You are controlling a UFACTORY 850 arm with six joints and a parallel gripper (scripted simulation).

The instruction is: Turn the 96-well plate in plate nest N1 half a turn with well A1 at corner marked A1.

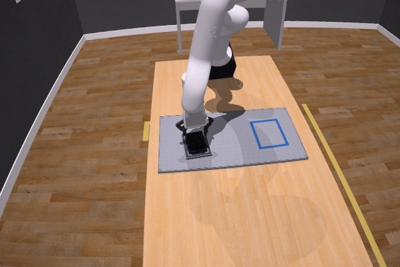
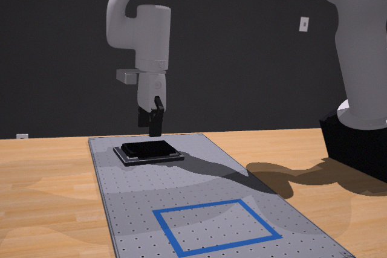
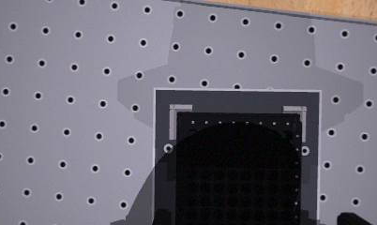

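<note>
My gripper is now 6 cm above the black 96-well plate. The rest, counted from my hand: plate nest N1: 7 cm below.
</note>
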